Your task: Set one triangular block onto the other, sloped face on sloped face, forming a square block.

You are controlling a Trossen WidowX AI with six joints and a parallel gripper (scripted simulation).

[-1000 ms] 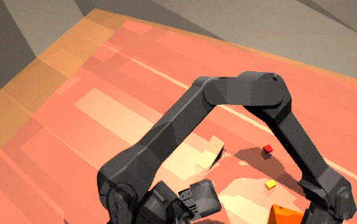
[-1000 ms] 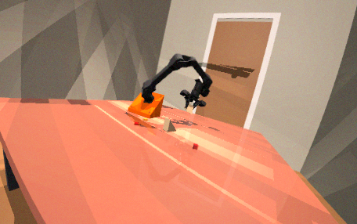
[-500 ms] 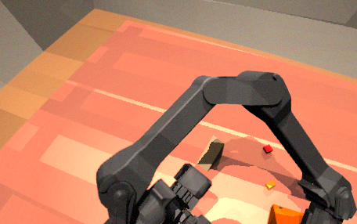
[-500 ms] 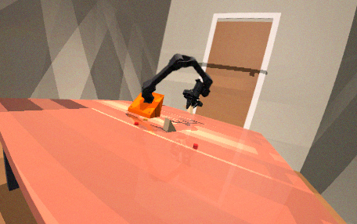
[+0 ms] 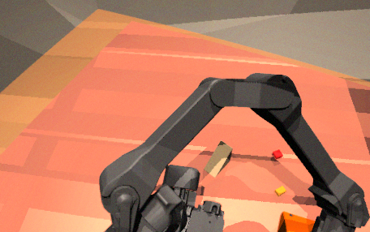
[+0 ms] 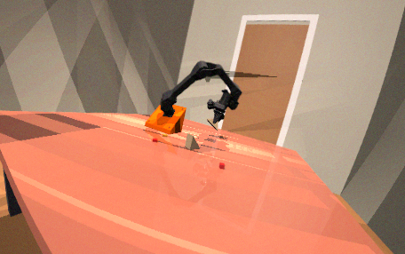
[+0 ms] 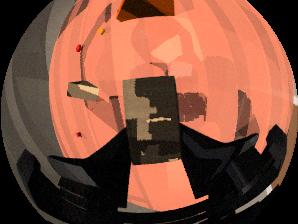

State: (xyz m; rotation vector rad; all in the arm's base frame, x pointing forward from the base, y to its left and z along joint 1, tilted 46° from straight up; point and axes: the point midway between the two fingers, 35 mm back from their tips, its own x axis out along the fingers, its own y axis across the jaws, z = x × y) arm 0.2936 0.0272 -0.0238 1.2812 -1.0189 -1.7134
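Now: the tan triangular block 10 mm ahead of my gripper tip, 10 mm to the left of it and 10 mm above it. The rest, counted from my gripper tip: small yellow cube: 200 mm behind, 170 mm to the right, 100 mm below.
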